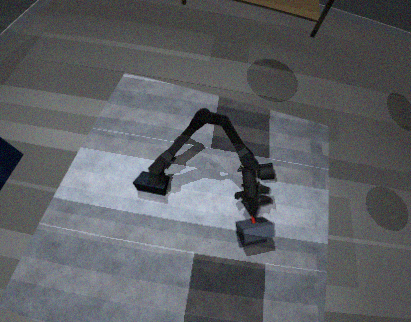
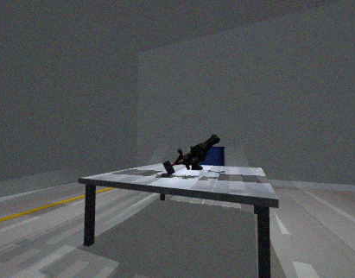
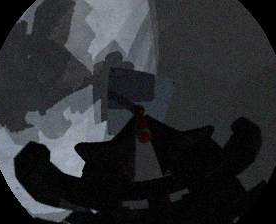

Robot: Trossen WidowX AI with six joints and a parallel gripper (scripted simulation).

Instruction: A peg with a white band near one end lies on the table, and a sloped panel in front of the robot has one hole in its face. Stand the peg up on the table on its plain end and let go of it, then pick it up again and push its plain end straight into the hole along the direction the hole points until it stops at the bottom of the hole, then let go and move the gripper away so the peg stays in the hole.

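Right now the dark sloped panel is 1 cm ahead of my gripper tip, 4 cm to the right of it and 2 cm below it. Also, from my gripper tip: red peg 1 cm to the left, 1 cm above.
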